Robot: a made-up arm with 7 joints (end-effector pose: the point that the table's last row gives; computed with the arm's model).
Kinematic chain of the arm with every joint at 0, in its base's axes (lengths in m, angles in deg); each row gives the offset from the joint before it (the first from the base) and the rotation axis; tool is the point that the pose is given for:
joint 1: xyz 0 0 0.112 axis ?
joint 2: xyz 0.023 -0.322 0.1 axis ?
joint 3: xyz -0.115 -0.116 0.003 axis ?
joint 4: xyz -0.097 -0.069 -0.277 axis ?
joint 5: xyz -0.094 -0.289 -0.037 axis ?
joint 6: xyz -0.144 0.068 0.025 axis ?
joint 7: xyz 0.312 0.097 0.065 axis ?
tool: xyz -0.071 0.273 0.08
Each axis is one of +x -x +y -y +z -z.
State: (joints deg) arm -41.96 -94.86 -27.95 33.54 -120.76 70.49 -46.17
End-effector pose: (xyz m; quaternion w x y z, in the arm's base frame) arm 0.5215 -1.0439 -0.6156 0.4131 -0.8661 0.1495 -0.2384
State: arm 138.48 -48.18 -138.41 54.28 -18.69 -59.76 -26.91
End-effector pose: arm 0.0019 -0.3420 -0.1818 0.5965 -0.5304 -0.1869 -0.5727
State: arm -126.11 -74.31 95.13 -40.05 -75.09 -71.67 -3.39
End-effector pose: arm -0.4641 0.1557 -0.1150 0.8072 0.0260 -0.5877 0.0476
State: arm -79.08 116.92 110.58 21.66 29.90 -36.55 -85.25
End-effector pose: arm -0.1253 0.0438 0.1802 0.7586 -0.6135 0.0194 -0.2186
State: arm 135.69 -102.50 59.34 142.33 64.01 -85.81 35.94
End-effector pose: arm 0.0008 -0.6640 -0.1143 0.2416 -0.8290 0.4103 0.2932
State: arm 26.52 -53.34 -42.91 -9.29 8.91 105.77 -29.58
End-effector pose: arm -0.2850 -0.8878 -0.1467 0.1620 -0.4620 0.8719 -0.0022
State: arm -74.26 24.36 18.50 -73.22 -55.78 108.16 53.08
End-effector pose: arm -0.6178 -0.8223 -0.0248 0.5728 -0.4680 0.5450 0.3947
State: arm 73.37 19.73 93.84 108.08 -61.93 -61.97 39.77
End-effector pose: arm -0.0990 -0.5009 0.6113 0.1113 -0.0783 0.5247 0.8403
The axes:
joint 1: -y
joint 2: -z
joint 3: -y
joint 4: -z
joint 5: +x
joint 6: +y
joint 7: -y

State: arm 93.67 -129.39 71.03 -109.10 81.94 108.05 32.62
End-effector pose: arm -0.1588 -0.2383 0.5459 0.3573 0.9245 -0.0917 0.0961
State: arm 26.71 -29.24 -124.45 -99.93 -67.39 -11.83 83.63
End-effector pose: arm -0.6462 -0.8141 0.3782 0.5390 0.6837 -0.2168 0.4417
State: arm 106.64 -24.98 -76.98 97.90 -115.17 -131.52 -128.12
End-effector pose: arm 0.1650 -0.3659 -0.9209 0.3813 -0.5133 0.4182 -0.6452
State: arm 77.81 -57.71 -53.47 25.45 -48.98 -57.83 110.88
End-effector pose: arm 0.0573 -0.7970 -0.1870 0.1903 0.1798 0.6609 -0.7033
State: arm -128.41 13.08 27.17 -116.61 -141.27 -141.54 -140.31
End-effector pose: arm -0.6604 -0.9875 -0.2069 0.6743 -0.1276 -0.3361 0.6450
